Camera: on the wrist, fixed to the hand. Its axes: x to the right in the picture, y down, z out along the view.
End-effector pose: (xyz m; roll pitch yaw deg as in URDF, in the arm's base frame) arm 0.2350 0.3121 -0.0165 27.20 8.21 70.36
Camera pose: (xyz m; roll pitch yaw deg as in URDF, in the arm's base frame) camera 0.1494 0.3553 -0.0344 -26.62 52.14 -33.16
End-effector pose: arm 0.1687 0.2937 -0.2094 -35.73 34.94 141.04
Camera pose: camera 0.1822 0.2454 -0.2930 -46.04 -8.82 55.18
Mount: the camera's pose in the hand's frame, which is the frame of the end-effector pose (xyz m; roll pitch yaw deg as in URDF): 0.0144 0.0773 -0.0577 -11.75 26.13 -91.87
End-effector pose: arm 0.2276 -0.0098 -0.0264 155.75 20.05 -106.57
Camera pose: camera 0.1707 -0.0371 0.0479 -170.92 -2.35 -15.64
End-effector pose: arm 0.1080 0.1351 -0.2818 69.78 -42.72 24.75
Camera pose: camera 0.0514 0.1980 -0.2334 85.66 48.62 33.73
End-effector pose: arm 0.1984 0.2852 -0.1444 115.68 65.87 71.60
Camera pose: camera 0.2100 0.3786 -0.1188 -120.19 13.05 -162.16
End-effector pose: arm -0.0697 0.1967 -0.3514 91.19 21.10 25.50
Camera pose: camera -0.0562 0.2653 -0.2834 -149.04 54.87 152.59
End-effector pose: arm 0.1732 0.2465 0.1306 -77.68 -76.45 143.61
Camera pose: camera 0.1254 0.3313 0.1240 70.59 -8.91 2.61
